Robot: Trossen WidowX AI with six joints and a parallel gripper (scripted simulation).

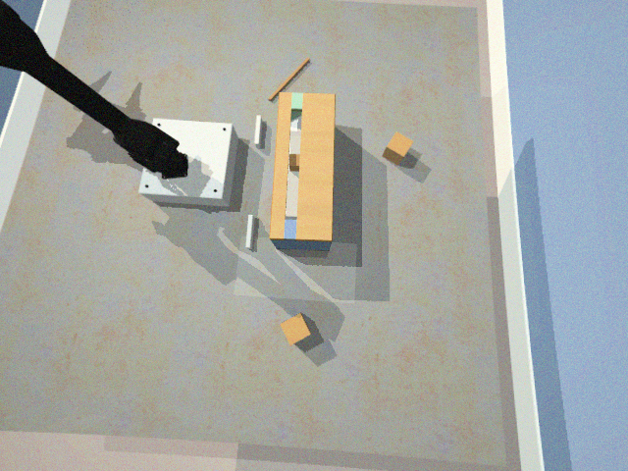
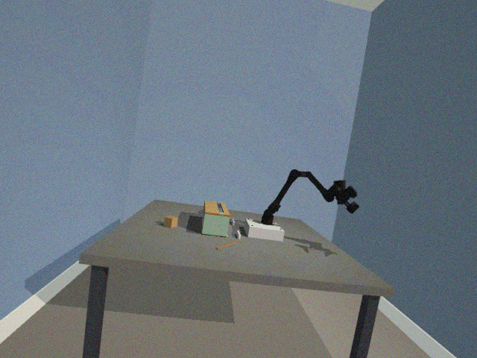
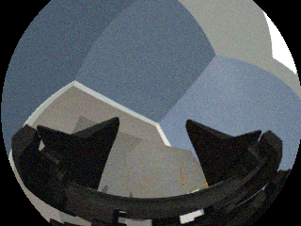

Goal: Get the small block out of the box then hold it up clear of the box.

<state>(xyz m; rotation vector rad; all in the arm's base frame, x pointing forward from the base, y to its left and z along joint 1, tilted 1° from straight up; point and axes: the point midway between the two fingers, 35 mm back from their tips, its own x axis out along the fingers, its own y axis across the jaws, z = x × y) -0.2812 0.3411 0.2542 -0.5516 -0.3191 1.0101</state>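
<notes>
Now: the box 57 cm ahead of my gripper tip, 42 cm to the right of it and 26 cm below it. From my gripper tip the other things lie so: thin stick: 59 cm ahead, 32 cm below, 8 cm to the right; block: 58 cm ahead, 40 cm to the right, 23 cm below.
</notes>
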